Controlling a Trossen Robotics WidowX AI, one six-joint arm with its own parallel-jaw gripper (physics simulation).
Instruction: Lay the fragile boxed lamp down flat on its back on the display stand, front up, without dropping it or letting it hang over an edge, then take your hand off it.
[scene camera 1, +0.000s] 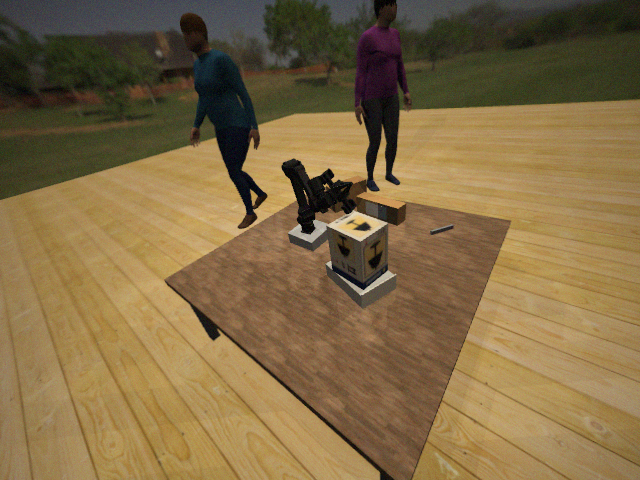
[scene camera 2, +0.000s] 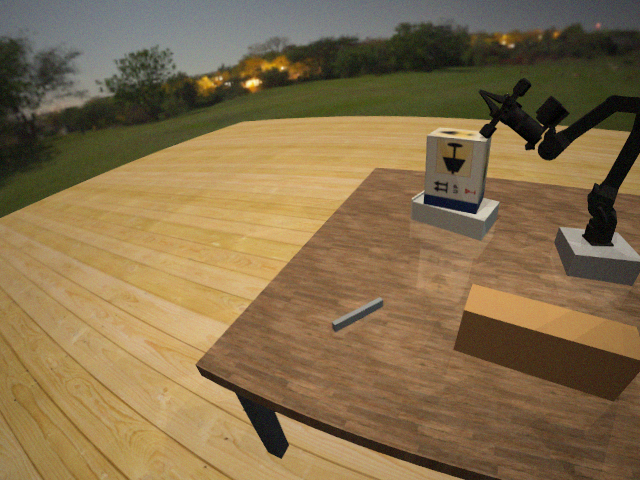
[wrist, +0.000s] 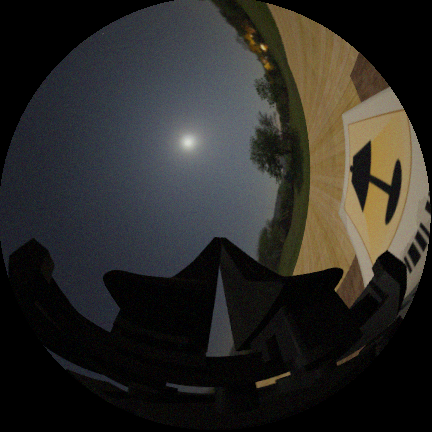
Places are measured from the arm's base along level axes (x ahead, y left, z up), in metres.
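Where they show: gripper, fingertip midpoint: (scene camera 1: 352, 183) (scene camera 2: 479, 90) (wrist: 218, 242); arm's base, link origin: (scene camera 1: 308, 230) (scene camera 2: 597, 240).
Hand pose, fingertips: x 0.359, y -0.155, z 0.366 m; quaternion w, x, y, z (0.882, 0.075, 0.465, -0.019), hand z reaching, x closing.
Each offset is from my fingertips to the top centre of the thing.
The boxed lamp {dz -0.135, dx +0.036, dy -0.061 m} (scene camera 1: 357, 253) (scene camera 2: 454, 173) (wrist: 385, 170) is a white box with yellow lamp pictures and a dark blue band along its bottom. It stands upright on the low light-grey display stand (scene camera 1: 378, 293) (scene camera 2: 448, 221). My gripper (scene camera 1: 353, 183) (scene camera 2: 481, 92) (wrist: 218, 242) is shut and empty. Its fingertips point up and away, above the level of the box top. In the scene camera 2 view, the lower end of the gripper's crosspiece overlaps the box's top right corner; whether they touch cannot be told. In the wrist view the box is at the right edge.
The arm's grey base block (scene camera 1: 308, 240) (scene camera 2: 599, 264) stands beside the display stand. A long brown box {dz -0.322, dx -0.076, dy +0.524 m} (scene camera 1: 381, 206) (scene camera 2: 547, 330) lies on the table, with another brown box {dz -0.272, dx -0.335, dy +0.616 m} (scene camera 1: 356, 187) behind it. A thin grey bar {dz -0.410, dx +0.283, dy +0.453 m} (scene camera 1: 442, 229) (scene camera 2: 357, 314) lies near a table edge. Two people stand beyond the table.
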